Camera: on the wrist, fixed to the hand. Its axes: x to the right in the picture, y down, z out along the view.
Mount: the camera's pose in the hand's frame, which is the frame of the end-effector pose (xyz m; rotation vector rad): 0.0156 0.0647 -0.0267 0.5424 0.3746 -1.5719
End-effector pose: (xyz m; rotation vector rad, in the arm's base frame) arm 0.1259 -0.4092 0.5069 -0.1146 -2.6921 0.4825
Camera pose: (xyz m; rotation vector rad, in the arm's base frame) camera 0.1229 -0.3378 0.5131 1.6567 -1.4733 0.4968
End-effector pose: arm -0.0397 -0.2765 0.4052 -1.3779 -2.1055 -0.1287
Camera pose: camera 0.0233 -0.2453 0.4195 0.7278 -2.1170 -0.3503
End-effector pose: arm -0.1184 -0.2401 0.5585 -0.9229 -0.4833 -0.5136
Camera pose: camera -0.0626 -0.2333 0.5140 0.2678 -0.8920 -1.8130
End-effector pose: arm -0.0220 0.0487 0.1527 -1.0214 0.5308 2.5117
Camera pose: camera -0.0476 -0.0163 0.1367 -1.0140 0.2514 0.7548
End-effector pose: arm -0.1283 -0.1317 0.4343 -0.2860 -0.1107 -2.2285
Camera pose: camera -0.0916 -0.1887 0.4109 -0.5477 0.6672 2.3769
